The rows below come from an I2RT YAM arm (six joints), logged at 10 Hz.
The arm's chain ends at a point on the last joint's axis. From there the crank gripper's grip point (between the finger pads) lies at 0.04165 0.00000 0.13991 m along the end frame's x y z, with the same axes.
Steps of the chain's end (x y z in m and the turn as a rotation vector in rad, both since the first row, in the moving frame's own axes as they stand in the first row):
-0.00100, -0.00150, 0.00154, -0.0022, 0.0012, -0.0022
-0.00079, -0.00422, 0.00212, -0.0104, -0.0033, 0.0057
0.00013, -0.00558, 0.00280, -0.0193, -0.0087, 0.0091
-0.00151, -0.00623, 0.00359, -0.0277, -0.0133, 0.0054
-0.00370, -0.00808, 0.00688, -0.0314, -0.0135, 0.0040
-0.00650, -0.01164, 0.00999, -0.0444, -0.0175, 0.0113
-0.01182, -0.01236, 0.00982, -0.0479, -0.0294, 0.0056
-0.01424, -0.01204, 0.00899, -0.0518, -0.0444, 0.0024
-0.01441, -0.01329, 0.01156, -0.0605, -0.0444, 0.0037
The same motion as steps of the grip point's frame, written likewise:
-0.00083, -0.00128, 0.00149, -0.0022, 0.0012, -0.0022
-0.00126, -0.00253, 0.00225, -0.0104, -0.0033, 0.0057
-0.00110, -0.00250, 0.00313, -0.0193, -0.0087, 0.0091
-0.00339, -0.00213, 0.00407, -0.0277, -0.0133, 0.0054
-0.00560, -0.00352, 0.00736, -0.0314, -0.0135, 0.0040
-0.00899, -0.00496, 0.01055, -0.0444, -0.0175, 0.0113
-0.01597, -0.00541, 0.01082, -0.0479, -0.0294, 0.0056
-0.02050, -0.00466, 0.01051, -0.0518, -0.0444, 0.0024
-0.02067, -0.00464, 0.01301, -0.0605, -0.0444, 0.0037

